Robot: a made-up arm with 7 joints.
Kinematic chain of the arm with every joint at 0, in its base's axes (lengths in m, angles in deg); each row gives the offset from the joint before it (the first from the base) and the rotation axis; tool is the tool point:
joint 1: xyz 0 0 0.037 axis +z
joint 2: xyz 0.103 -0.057 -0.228 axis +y
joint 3: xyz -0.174 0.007 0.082 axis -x
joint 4: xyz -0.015 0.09 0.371 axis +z
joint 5: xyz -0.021 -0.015 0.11 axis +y
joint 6: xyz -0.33 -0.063 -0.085 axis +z
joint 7: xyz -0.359 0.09 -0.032 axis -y
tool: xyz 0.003 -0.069 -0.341
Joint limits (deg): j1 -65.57..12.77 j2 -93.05..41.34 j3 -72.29..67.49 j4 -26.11..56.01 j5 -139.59..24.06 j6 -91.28..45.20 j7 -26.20..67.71
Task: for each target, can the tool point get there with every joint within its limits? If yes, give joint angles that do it. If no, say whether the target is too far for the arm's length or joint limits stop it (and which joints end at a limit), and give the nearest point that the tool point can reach.
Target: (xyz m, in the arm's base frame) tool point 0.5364 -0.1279 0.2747
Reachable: yes | joints -23.98 -23.88 -0.02 -4.39 -126.71 -23.90 -14.77
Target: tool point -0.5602 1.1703 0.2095
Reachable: no: joint limits stop it (at a limit: joint 1, joint 4, joint 5, joint 7) | nearest point -0.4974 1.0247 0.1642 | short by 0.165 m
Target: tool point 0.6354 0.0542 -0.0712
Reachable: yes | joints -30.58 -25.36 53.82 -0.24 -117.71 -61.63 -7.28
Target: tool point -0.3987 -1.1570 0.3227
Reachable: no: joint limits stop it (at a limit: joint 1, joint 5, joint 7) | nearest point -0.3431 -0.9540 0.2546 | short by 0.221 m
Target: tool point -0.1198 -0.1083 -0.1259
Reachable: yes | joints 1.37 1.64 -20.38 49.26 -39.97 9.94 58.01
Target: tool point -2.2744 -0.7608 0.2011
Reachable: no: too far | nearest point -1.1230 -0.3757 0.0111 | short by 1.229 m
